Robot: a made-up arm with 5 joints.
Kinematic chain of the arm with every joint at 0, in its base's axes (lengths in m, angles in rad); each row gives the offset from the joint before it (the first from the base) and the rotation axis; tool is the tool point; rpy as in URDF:
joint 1: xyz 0.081 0 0.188 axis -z
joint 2: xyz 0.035 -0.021 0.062 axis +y
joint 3: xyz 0.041 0 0.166 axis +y
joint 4: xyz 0.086 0 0.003 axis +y
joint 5: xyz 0.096 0.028 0 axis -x
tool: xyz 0 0 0 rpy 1.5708 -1.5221 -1.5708
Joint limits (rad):
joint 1: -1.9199..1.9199
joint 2: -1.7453..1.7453
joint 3: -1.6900..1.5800
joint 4: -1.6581..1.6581
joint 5: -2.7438..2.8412
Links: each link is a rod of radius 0.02 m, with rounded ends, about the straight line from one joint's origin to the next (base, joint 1, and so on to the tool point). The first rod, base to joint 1, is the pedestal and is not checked.
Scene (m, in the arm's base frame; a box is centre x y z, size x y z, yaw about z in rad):
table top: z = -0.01
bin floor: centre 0.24 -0.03 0 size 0.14 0.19 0.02 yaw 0.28
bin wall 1: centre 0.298 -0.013 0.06 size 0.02 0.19 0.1 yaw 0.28
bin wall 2: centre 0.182 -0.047 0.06 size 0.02 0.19 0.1 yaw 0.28
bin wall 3: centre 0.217 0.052 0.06 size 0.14 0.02 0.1 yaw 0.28
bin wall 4: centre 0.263 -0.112 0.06 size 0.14 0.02 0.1 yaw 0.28
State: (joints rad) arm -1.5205 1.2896 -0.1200 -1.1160 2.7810
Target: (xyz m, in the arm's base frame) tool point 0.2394 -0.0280 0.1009
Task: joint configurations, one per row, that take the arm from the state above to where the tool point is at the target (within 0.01 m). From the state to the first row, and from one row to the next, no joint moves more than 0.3 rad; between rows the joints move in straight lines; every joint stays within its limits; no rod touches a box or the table.
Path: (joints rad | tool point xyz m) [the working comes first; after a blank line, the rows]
Joints at the target: 0.2185 1.2229 0.9785 -0.6718 2.7810
Straight joint move there: touches bin wall 1, bin wall 3.

1: -1.2307 1.1886 0.1171 -1.0360 2.7810 | 0.1819 0.3061 0.1661
2: -0.9408 1.0876 0.3541 -0.9559 2.7810 | 0.2521 0.2465 0.1611
3: -0.6510 0.9866 0.5912 -0.8759 2.7810 | 0.2930 0.1703 0.1594
4: -0.3612 0.8857 0.8282 -0.7959 2.7810 | 0.3016 0.0908 0.1615
5: -0.0713 0.7847 1.0653 -0.7158 2.7810 | 0.2811 0.0213 0.1680
6: 0.2185 0.6837 1.3023 -0.6358 2.7810 | 0.2394 -0.0280 0.1792
7: 0.2185 0.9533 1.1404 -0.6538 2.7810 | 0.2448 -0.0292 0.1415
8: 0.2185 1.2229 0.9785 -0.6718 2.7810 | 0.2394 -0.0280 0.1009

